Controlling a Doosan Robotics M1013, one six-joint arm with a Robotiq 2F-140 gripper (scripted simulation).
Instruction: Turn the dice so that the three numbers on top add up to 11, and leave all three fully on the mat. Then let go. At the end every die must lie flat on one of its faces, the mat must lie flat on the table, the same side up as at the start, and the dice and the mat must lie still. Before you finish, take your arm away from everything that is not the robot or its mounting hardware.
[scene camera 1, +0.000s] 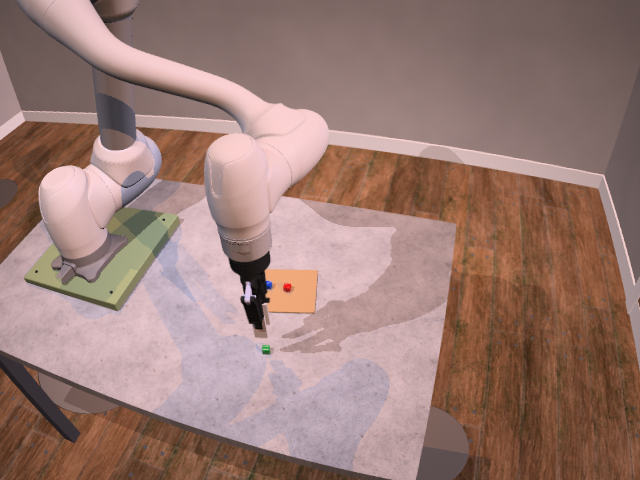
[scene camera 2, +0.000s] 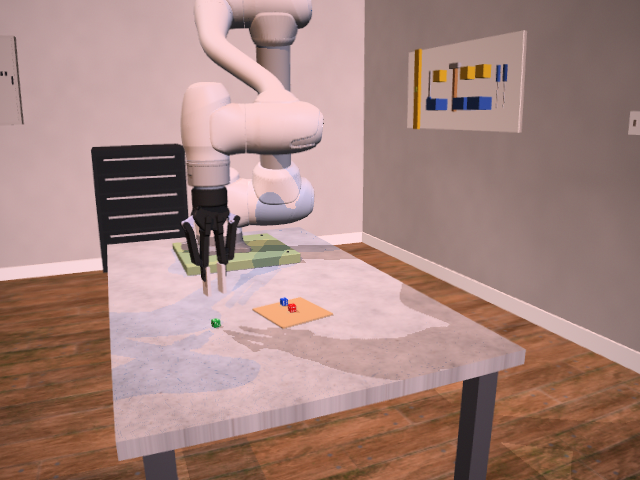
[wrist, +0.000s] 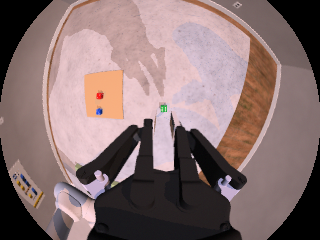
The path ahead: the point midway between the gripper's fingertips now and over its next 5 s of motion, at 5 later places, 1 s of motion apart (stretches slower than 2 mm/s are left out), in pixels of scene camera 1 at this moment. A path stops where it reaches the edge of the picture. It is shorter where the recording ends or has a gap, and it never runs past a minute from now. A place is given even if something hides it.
The gripper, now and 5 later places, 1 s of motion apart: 262, 329; 264, 335; 265, 344; 265, 346; 264, 345; 281, 297
